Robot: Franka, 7 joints.
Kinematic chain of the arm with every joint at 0, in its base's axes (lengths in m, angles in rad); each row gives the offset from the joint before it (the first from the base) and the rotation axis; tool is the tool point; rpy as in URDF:
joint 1: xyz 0 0 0.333 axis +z
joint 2: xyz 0 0 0 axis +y
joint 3: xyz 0 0 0.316 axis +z
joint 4: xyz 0.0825 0 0 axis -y
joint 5: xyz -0.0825 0 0.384 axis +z
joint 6: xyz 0 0 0 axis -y
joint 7: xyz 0.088 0 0 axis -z
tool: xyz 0 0 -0.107 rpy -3.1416 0 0
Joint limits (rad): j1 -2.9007..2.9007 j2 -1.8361..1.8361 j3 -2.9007..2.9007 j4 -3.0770..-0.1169 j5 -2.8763..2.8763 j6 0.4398..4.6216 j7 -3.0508..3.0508
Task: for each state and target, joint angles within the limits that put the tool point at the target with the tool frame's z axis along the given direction. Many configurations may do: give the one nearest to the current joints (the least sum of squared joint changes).
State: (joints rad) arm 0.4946 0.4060 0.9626 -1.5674 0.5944 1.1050 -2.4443
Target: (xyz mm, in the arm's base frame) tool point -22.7 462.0 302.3 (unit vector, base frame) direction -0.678 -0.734 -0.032
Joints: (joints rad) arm 0.5906 0.5366 0.9052 -2.0464 0.5700 1.1897 -2.4443
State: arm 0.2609 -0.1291 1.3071 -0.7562 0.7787 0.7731 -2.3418
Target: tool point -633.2 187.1 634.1 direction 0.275 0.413 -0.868
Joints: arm 0.2772 -0.9919 1.4822 -0.6392 0.6683 1.0804 -2.3418
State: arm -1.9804 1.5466 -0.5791 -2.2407 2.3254 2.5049 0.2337
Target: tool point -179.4 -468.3 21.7 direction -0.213 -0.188 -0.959
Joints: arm -1.1251 1.0530 -0.5911 -2.0498 1.7335 2.8762 0.2337
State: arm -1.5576 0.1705 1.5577 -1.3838 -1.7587 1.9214 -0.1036
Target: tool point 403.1 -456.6 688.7 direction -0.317 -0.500 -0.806
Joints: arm -1.7050 0.5121 1.4552 -1.2028 -1.1879 1.2723 -0.1036
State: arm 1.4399 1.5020 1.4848 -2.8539 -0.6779 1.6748 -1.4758
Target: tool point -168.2 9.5 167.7 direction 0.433 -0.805 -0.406
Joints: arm 0.6924 1.1804 1.1696 -3.0552 -0.7136 1.8332 -1.4758
